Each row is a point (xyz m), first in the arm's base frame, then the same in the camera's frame.
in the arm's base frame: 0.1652 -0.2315 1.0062
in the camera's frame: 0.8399 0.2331 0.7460
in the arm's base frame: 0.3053 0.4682 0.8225
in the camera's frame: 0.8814 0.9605 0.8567
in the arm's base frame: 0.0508 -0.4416 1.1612
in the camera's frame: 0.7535 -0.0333 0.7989
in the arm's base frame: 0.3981 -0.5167 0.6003
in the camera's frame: 1.1212 0.1608 0.2813
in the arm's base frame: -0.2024 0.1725 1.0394
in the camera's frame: 0.4169 0.5429 0.9028
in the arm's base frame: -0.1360 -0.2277 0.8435
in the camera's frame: 0.5453 0.2628 0.5741
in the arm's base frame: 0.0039 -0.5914 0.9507
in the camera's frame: 0.7338 -0.0934 0.5440
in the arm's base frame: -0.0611 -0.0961 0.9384
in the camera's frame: 0.5980 0.3550 0.7178
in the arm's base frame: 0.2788 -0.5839 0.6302
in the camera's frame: 1.0123 0.0730 0.2736
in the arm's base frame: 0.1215 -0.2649 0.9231
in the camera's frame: 0.8035 0.2298 0.6532
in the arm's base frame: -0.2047 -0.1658 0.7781
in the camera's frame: 0.4699 0.3363 0.5323
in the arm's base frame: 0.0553 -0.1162 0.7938
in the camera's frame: 0.7195 0.4077 0.5862
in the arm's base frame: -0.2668 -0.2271 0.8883
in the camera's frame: 0.4147 0.2296 0.6053
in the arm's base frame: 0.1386 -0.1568 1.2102
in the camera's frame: 0.7979 0.2181 0.9602
